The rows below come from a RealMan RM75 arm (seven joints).
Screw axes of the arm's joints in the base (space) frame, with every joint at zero. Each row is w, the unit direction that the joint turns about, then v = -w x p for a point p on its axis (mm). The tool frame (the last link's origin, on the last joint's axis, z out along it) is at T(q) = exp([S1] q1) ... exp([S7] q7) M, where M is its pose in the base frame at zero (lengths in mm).
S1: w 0 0 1 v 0 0 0
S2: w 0 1 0 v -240.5 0 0
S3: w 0 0 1 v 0 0 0
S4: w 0 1 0 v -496.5 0 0
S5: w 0 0 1 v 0 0 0
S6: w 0 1 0 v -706.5 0 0
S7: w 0 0 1 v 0 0 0
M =
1 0 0 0
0 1 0 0
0 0 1 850.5
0 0 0 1
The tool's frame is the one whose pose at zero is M.
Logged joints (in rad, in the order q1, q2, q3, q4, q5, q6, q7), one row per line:
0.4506, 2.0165, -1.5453, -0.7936, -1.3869, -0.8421, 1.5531
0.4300, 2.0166, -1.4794, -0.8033, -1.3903, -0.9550, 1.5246
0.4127, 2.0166, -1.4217, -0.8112, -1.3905, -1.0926, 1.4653
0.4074, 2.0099, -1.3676, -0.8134, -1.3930, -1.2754, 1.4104
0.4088, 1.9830, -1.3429, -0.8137, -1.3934, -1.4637, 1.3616
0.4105, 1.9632, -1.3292, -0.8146, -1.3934, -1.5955, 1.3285
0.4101, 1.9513, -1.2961, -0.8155, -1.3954, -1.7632, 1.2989
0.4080, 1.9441, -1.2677, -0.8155, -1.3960, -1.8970, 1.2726
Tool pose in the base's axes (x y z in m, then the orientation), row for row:
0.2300, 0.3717, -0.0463, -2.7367, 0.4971, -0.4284
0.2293, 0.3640, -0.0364, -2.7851, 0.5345, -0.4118
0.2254, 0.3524, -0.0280, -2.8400, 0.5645, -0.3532
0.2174, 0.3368, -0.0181, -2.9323, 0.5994, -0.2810
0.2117, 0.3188, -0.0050, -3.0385, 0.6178, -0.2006
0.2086, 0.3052, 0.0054, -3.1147, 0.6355, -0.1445
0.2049, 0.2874, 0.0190, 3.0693, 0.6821, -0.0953
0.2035, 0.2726, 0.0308, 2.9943, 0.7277, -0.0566
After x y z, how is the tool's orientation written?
As angles about the fixed x, y, z axes (roll, pitch, yaw), in radians.
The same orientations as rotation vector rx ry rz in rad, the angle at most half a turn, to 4 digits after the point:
-2.5082, 0.6841, 0.5306
-2.5426, 0.6633, 0.6067
-2.6059, 0.5845, 0.6905
-2.7058, 0.4727, 0.7996
-2.8279, 0.3317, 0.8892
-2.9103, 0.2236, 0.9546
2.9236, -0.1018, -1.0420
2.8245, -0.0006, -1.0806

